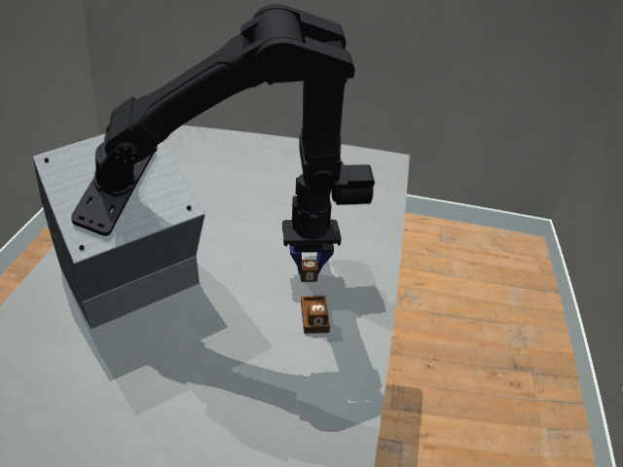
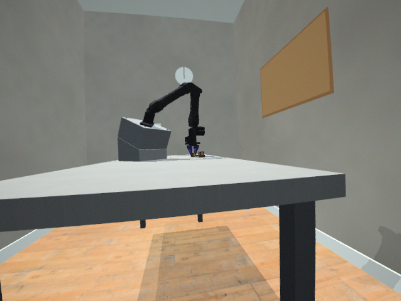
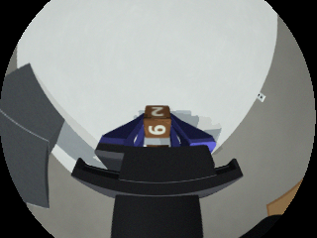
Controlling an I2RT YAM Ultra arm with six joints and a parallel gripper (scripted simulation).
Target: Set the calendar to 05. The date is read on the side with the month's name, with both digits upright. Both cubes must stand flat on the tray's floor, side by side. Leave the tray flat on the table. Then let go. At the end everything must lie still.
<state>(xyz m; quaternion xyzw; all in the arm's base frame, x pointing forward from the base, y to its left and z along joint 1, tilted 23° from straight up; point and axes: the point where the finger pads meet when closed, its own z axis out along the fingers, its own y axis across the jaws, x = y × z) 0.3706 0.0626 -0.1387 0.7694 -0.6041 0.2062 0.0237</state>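
Now: hand 3 cm short of the brown wooden cube, 13 cm to the left of it and 1 cm below it. The rest, counted from my hand: brown tray (2 cm ahead, 11 cm to the right, 1 cm below).
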